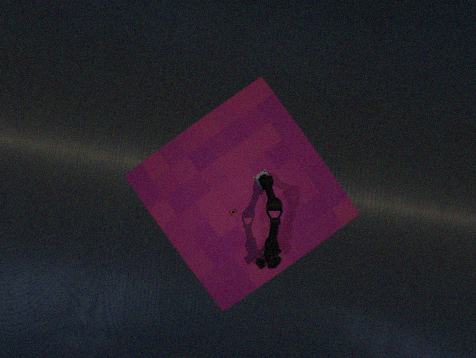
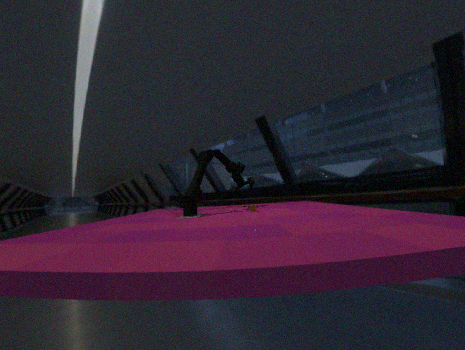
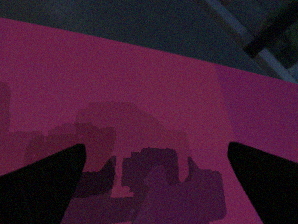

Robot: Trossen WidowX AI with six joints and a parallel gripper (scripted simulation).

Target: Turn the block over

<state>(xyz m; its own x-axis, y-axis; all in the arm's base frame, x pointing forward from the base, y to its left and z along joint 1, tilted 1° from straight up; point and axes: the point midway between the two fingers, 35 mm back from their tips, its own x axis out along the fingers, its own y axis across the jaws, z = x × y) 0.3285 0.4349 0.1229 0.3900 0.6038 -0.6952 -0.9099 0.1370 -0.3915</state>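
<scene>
Right now my gripper tip is 41 cm to the left of the block, 8 cm above it and 1 cm past it.
</scene>
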